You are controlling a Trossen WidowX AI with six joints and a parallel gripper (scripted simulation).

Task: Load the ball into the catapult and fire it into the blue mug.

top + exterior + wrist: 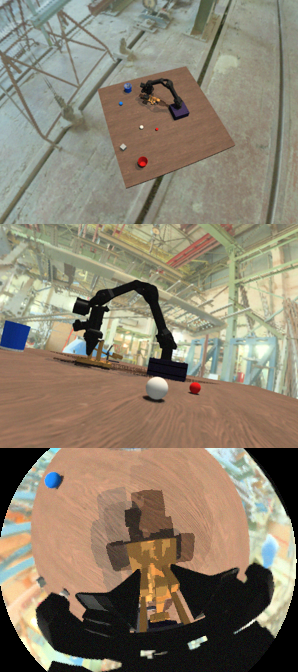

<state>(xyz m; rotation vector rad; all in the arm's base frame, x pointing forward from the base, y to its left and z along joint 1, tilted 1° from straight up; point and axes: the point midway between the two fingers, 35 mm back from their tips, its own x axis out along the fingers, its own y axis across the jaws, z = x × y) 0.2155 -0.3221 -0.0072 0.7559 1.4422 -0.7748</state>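
My gripper tip is 410 mm to the right of the small red ball, 140 mm short of it and 20 mm above it. Round my gripper tip: catapult 70 mm to the left, 30 mm behind, 20 mm above; then blue ball 340 mm ahead, 100 mm to the right, 20 mm below; then blue mug 240 mm to the right, 160 mm ahead, 10 mm below.
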